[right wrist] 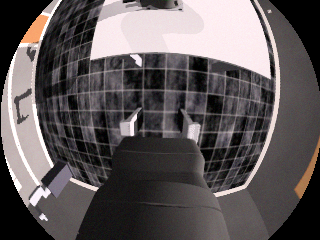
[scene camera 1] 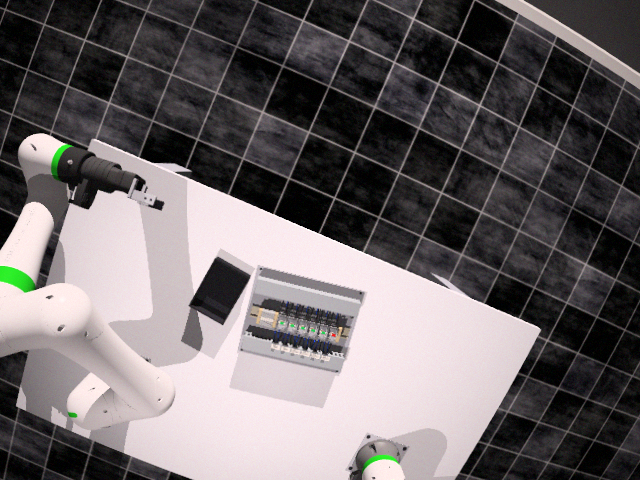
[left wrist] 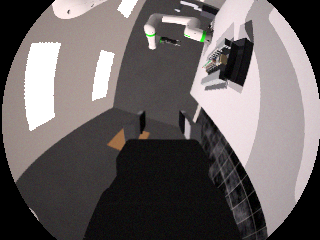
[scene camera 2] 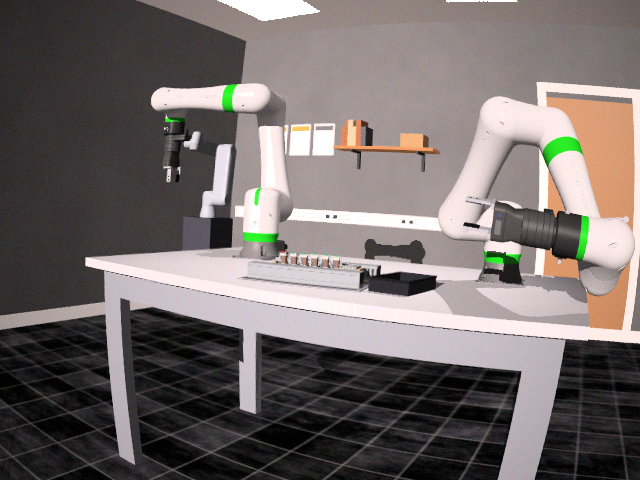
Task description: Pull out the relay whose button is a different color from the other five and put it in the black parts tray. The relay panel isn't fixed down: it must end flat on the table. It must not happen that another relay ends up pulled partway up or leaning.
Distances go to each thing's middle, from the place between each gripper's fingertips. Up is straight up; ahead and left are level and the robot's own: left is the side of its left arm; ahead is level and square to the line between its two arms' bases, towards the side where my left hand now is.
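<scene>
From the grey relay panel [scene camera 1: 345, 302], my left gripper [scene camera 2: 465, 212] is 460 mm to the left, 210 mm past it and 180 mm above it. The black parts tray [scene camera 1: 220, 287], counted from my left hand, is 210 mm to the right, 200 mm behind and 180 mm below. Going by its middle, the tray is nearer to my left gripper than to my right hand.
My right hand is 380 mm short of the grey relay panel, 890 mm to the right of it and 260 mm above it. As for the black parts tray, from my right hand it is 390 mm ahead, 1140 mm to the left and 270 mm below. Going by their middles, the grey relay panel is, of the things named here, the nearest to my right hand.
</scene>
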